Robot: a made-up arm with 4 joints.
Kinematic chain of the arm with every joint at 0, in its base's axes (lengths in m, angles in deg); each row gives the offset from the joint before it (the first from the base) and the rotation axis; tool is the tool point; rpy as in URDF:
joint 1: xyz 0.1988 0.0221 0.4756 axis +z
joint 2: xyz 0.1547 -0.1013 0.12 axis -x
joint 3: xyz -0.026 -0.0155 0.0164 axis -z
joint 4: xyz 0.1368 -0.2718 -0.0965 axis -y
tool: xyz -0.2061 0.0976 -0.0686 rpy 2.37 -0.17 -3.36
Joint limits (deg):
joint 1: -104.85..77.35
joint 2: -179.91..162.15
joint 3: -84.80..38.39
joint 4: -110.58..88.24
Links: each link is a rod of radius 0.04 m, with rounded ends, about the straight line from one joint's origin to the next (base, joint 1, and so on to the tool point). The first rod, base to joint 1, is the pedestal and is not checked.
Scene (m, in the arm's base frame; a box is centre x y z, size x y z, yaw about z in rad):
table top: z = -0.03
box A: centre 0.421 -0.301 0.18 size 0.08 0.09 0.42 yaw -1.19
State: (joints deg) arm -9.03 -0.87 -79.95 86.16
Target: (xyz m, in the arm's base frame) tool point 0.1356 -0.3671 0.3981
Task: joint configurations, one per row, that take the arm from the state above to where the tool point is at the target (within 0.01 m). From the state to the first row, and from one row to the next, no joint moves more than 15 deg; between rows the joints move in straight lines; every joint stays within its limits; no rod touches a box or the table.
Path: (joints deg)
1: -5.19 7.96 -66.46 82.50
2: -1.36 16.78 -52.96 78.85
3: 2.48 25.61 -39.47 75.19
4: 6.31 34.44 -25.98 71.54
5: 10.15 43.26 -12.48 67.88
6: 13.98 52.09 1.01 64.23
7: 0.42 45.38 -11.18 57.52
8: -13.14 38.67 -23.38 50.82
9: -26.70 31.97 -35.58 44.12
10: -40.26 25.26 -47.77 37.41
11: -53.82 18.55 -59.97 30.71

